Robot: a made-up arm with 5 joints.
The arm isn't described. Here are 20 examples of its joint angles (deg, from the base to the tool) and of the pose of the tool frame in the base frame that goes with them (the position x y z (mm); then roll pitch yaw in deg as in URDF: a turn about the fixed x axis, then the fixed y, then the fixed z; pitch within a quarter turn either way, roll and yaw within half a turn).
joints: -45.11 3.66 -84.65 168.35 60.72
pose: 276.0 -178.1 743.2 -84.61 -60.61 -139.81
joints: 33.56 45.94 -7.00 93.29 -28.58
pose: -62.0 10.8 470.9 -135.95 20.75 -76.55
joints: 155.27 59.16 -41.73 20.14 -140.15
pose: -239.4 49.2 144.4 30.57 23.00 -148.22
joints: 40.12 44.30 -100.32 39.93 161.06
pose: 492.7 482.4 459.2 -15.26 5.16 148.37
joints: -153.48 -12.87 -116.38 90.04 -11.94
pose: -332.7 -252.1 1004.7 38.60 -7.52 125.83
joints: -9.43 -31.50 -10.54 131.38 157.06
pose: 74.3 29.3 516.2 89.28 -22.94 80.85
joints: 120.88 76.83 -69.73 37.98 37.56
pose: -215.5 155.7 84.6 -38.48 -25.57 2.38
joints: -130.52 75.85 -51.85 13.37 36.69
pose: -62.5 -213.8 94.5 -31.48 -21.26 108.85
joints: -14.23 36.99 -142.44 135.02 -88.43
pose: 517.5 -122.5 707.1 -0.89 29.56 -16.04
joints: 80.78 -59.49 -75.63 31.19 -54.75
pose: -25.1 144.3 1119.6 113.26 -52.43 -28.03
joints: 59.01 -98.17 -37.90 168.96 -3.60
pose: -113.3 -59.7 733.0 -32.84 1.95 -27.97
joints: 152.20 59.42 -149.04 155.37 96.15
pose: -516.2 146.6 538.8 13.38 -65.03 -42.50
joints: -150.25 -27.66 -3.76 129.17 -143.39
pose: -25.8 -68.3 512.1 99.62 36.22 -54.53
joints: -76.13 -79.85 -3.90 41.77 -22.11
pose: 104.1 -240.4 637.8 39.81 -14.58 -149.33
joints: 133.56 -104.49 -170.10 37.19 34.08
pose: 415.8 -591.3 531.2 -127.67 -28.17 63.59
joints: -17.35 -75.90 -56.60 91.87 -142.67
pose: 157.4 -36.8 921.4 -34.30 -23.26 42.59
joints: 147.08 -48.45 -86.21 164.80 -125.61
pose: -100.0 2.8 896.9 18.68 24.09 -173.29
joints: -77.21 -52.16 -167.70 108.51 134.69
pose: 0.7 268.3 1158.0 -119.07 41.46 -7.42
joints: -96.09 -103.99 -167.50 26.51 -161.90
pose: 108.6 703.2 490.2 116.15 16.35 1.78
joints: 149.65 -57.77 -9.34 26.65 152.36
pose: -338.4 96.9 663.6 -37.07 17.52 -98.63
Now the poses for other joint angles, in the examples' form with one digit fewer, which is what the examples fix.
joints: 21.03 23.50 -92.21 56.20 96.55
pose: 560 294 590 -1.4 12.4 -165.7
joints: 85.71 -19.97 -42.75 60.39 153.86
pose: -41 424 604 -2.1 1.0 -158.2
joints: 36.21 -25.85 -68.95 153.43 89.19
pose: 123 189 766 -1.3 -58.6 -142.2
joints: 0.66 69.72 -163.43 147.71 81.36
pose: 544 78 504 -11.7 -53.1 -164.8
